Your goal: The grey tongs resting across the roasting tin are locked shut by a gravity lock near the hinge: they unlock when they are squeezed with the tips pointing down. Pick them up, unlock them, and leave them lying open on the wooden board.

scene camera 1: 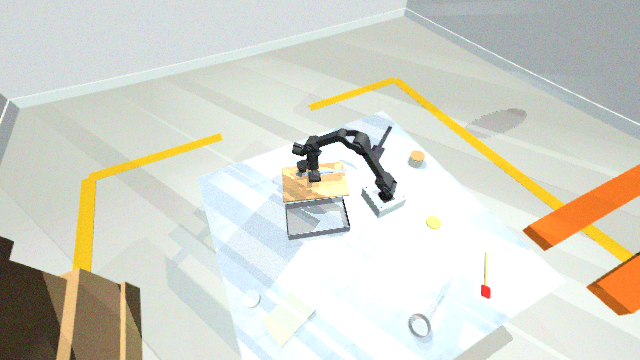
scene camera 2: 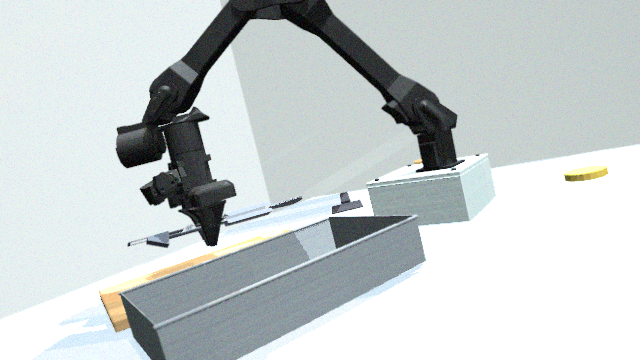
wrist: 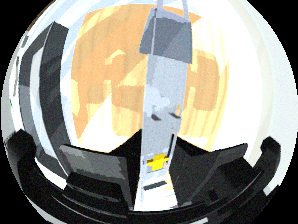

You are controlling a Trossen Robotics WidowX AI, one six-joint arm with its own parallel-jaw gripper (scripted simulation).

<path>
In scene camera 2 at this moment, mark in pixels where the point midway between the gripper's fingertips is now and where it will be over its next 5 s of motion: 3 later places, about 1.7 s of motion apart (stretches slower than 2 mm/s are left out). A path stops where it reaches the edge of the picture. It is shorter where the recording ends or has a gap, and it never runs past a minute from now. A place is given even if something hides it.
The gripper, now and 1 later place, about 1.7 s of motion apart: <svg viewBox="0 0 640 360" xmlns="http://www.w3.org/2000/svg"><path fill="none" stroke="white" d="M212 245L222 155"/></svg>
</path>
